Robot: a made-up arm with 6 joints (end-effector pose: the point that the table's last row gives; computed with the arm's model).
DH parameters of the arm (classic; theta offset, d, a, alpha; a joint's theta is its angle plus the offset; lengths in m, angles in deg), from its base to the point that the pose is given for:
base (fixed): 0 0.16 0 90
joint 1: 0 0.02 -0.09 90
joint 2: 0 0.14 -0.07 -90
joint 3: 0 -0.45 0.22 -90
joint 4: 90 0 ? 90
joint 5: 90 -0.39 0.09 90
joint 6: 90 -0.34 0.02 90
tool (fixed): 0 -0.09 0 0
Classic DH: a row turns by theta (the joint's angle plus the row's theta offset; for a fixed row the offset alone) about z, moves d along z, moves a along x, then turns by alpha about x.
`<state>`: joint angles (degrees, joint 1 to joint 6).
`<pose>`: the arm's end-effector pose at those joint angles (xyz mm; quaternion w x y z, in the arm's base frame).
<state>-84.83 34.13 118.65 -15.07 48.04 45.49</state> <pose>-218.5 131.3 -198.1 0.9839 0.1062 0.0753 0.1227</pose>
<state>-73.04 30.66 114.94 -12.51 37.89 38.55</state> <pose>-196.5 130.9 -167.7 0.9945 0.0596 -0.0519 0.0686</pose>
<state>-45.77 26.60 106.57 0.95 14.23 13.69</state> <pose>-177.8 82.5 -52.3 0.9141 -0.1224 -0.3866 -0.0015</pose>
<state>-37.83 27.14 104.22 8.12 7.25 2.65</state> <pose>-181.4 63.4 5.8 0.8432 -0.2071 -0.4959 0.0093</pose>
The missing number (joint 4, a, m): 0.03
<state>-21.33 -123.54 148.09 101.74 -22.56 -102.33</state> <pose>60.7 -659.8 49.3 0.6854 -0.1505 0.6975 0.1452</pose>
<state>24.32 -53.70 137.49 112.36 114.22 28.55</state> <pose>-194.9 -38.4 334.5 0.4121 -0.5796 -0.1239 0.6920</pose>
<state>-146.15 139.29 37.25 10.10 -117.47 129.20</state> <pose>-643.0 -229.1 -116.3 0.4245 0.5779 0.5438 0.4359</pose>
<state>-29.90 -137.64 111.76 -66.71 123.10 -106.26</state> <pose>-567.6 -463.6 684.3 0.1599 -0.2953 -0.5956 0.7297</pose>
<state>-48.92 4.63 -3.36 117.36 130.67 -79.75</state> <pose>-337.5 73.5 -168.0 0.4029 0.5239 0.6796 -0.3183</pose>
